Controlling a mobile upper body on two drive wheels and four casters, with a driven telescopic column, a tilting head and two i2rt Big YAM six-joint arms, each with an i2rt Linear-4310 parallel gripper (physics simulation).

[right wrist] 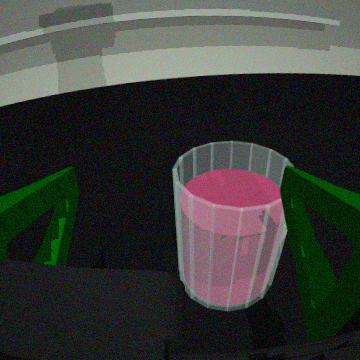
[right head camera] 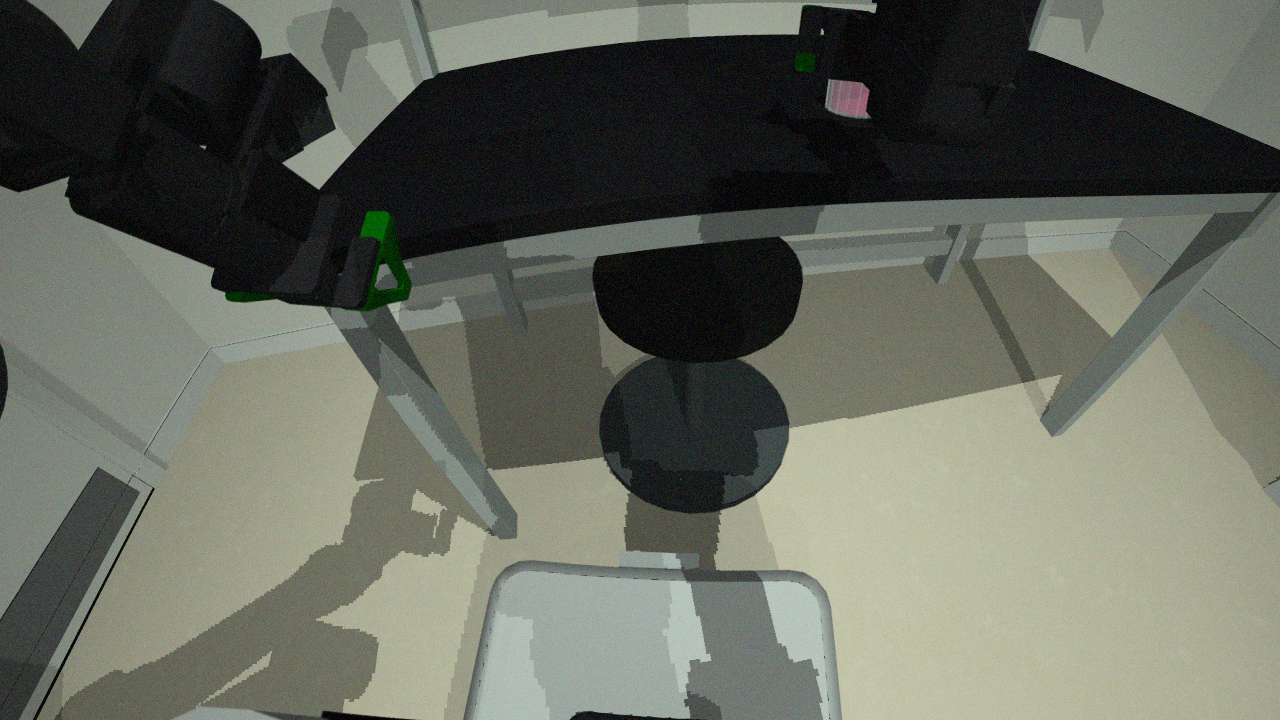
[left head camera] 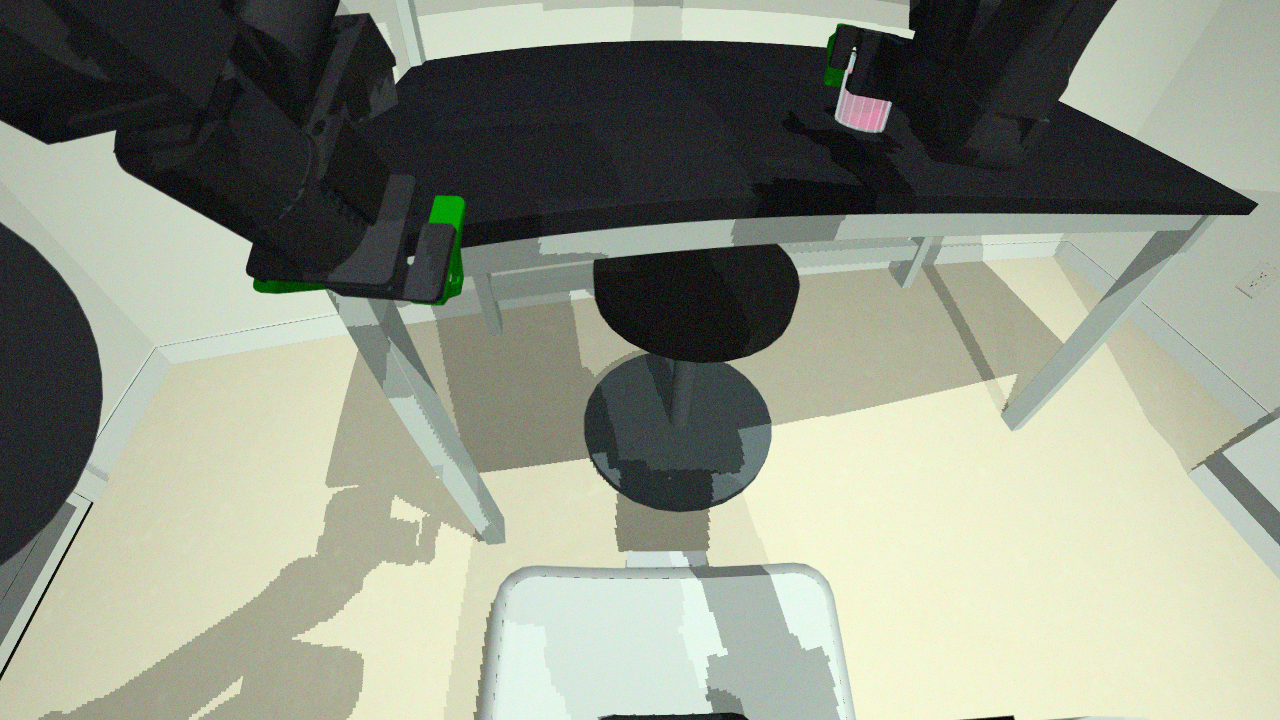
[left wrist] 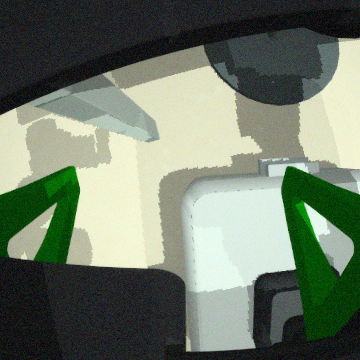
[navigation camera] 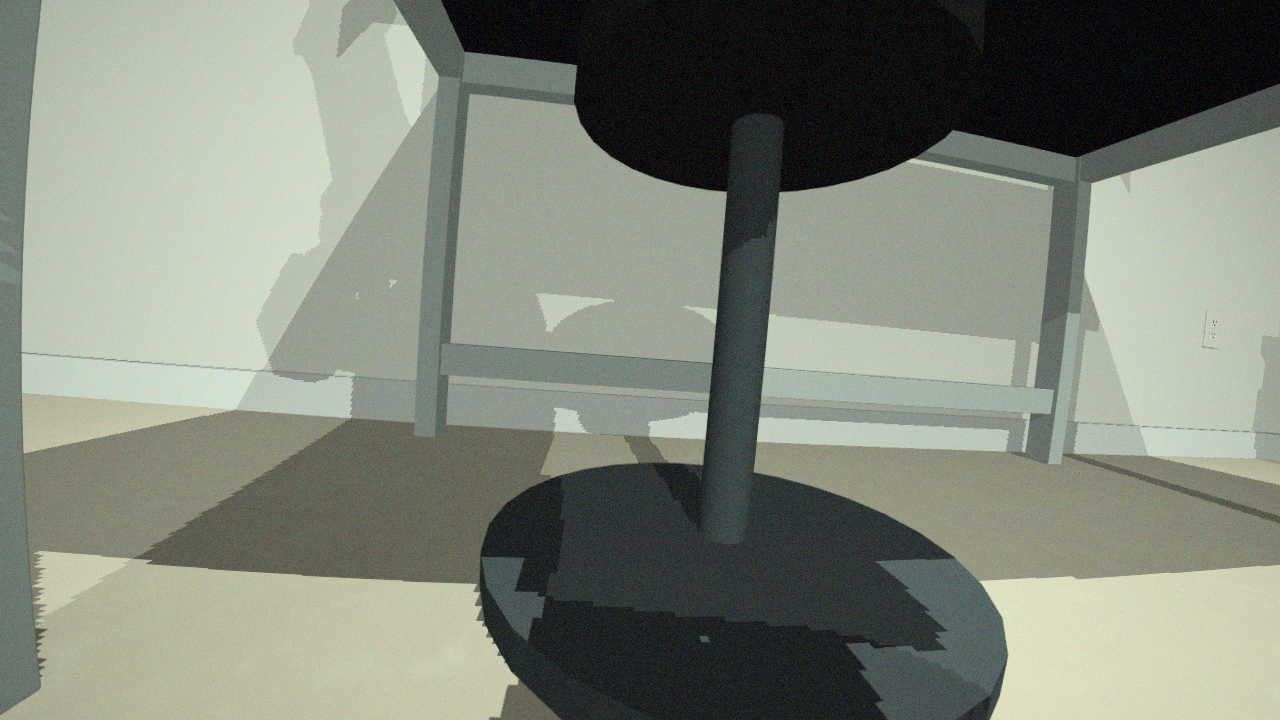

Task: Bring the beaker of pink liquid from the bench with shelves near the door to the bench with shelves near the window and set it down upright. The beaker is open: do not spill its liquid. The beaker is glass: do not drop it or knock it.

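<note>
The glass beaker of pink liquid (left head camera: pixel 863 111) (right head camera: pixel 847 97) (right wrist: pixel 231 235) stands upright on the black bench top (left head camera: pixel 626 134) (right head camera: pixel 581 125) (right wrist: pixel 125 130), near its right part in the head views. My right gripper (right wrist: pixel 179 178) is open around the beaker. In the right wrist view the beaker lies towards the right finger, whose tip overlaps its rim; a gap shows to the left finger. In the head views the right arm hides part of the beaker. My left gripper (left wrist: pixel 180 177) is open and empty, at the bench's near left corner in the head views.
A round black stool (left head camera: pixel 698 304) (right head camera: pixel 698 300) (navigation camera: pixel 742 331) stands under the bench's front edge. Grey bench legs (left head camera: pixel 429 420) (right head camera: pixel 1154 322) stand at both sides. The robot's white base (left head camera: pixel 662 644) (left wrist: pixel 220 230) is in front. A dark round surface (left head camera: pixel 44 385) is at far left.
</note>
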